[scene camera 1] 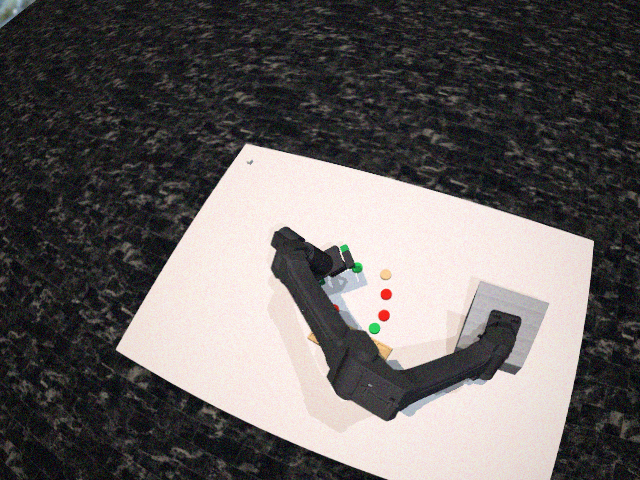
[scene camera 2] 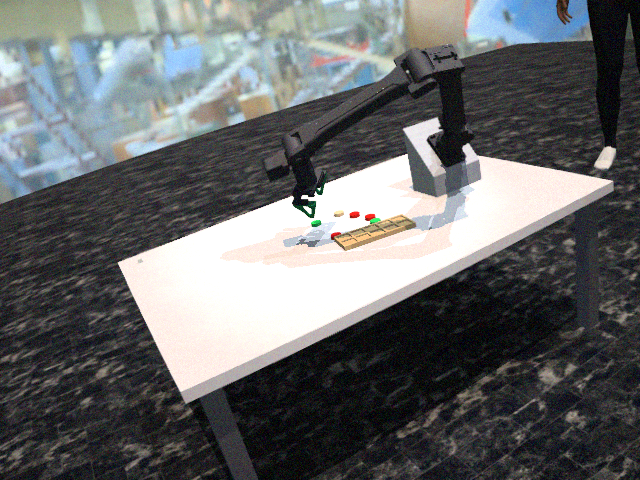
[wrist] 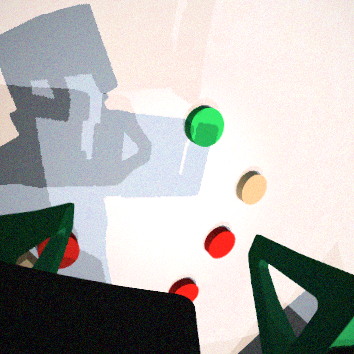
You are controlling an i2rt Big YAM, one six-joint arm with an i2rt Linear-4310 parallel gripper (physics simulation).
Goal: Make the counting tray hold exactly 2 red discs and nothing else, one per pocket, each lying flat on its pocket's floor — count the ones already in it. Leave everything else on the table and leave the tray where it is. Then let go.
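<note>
The wooden counting tray (scene camera 1: 384, 349) (scene camera 2: 379, 237) lies on the table, partly under the arm in scene camera 1; no disc shows in its visible pockets. One red disc (scene camera 1: 335, 308) (scene camera 2: 335, 235) (wrist: 73, 250) lies beside the tray's end, partly behind a finger in the wrist view. A second red disc (scene camera 1: 386, 293) (scene camera 2: 354, 214) (wrist: 220, 242) and a third red disc (scene camera 1: 383, 315) (scene camera 2: 369, 217) (wrist: 186, 291) lie flat in a row on the table. My gripper (scene camera 1: 333, 265) (scene camera 2: 316, 205) (wrist: 165, 230) is open and empty, above the table near the far green disc.
A green disc (scene camera 1: 357, 267) (scene camera 2: 315, 223) (wrist: 204, 126) and a cream disc (scene camera 1: 385, 274) (scene camera 2: 338, 213) (wrist: 251, 188) lie beyond the red row. Another green disc (scene camera 1: 374, 328) (scene camera 2: 374, 220) lies close to the tray. The arm's grey base block (scene camera 1: 532, 322) (scene camera 2: 426, 178) stands on the table.
</note>
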